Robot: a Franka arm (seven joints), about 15 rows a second.
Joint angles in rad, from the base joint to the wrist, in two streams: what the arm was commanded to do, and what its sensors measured. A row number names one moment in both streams.
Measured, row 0:
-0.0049 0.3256 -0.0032 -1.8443 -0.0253 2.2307 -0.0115
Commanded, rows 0 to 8:
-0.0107 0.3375 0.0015 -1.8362 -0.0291 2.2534 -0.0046
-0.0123 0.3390 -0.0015 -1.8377 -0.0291 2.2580 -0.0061
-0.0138 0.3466 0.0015 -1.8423 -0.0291 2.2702 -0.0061
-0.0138 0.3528 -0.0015 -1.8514 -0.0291 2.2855 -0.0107
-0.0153 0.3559 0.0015 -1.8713 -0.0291 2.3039 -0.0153
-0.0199 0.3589 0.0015 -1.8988 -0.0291 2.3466 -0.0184
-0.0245 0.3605 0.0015 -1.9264 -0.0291 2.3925 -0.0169
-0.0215 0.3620 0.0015 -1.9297 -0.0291 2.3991 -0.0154
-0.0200 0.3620 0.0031 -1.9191 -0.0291 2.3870 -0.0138
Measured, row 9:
-0.0097 0.3401 -0.0052 -1.8809 -0.0253 2.3232 -0.0123
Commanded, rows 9 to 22:
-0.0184 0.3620 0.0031 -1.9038 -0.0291 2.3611 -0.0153
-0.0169 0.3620 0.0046 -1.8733 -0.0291 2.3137 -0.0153
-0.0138 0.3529 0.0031 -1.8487 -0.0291 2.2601 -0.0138
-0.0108 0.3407 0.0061 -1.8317 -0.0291 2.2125 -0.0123
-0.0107 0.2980 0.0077 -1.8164 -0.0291 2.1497 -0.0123
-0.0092 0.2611 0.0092 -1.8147 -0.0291 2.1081 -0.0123
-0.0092 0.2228 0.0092 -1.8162 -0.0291 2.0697 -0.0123
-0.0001 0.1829 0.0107 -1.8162 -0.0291 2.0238 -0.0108
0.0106 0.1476 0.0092 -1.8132 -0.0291 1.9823 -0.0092
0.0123 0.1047 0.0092 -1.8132 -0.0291 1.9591 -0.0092
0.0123 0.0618 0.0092 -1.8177 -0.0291 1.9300 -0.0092
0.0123 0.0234 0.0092 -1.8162 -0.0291 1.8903 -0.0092
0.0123 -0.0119 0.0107 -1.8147 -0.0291 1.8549 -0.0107
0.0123 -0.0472 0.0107 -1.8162 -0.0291 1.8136 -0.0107
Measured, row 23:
0.0089 0.0376 0.0105 -1.7854 -0.0253 1.8784 -0.0124
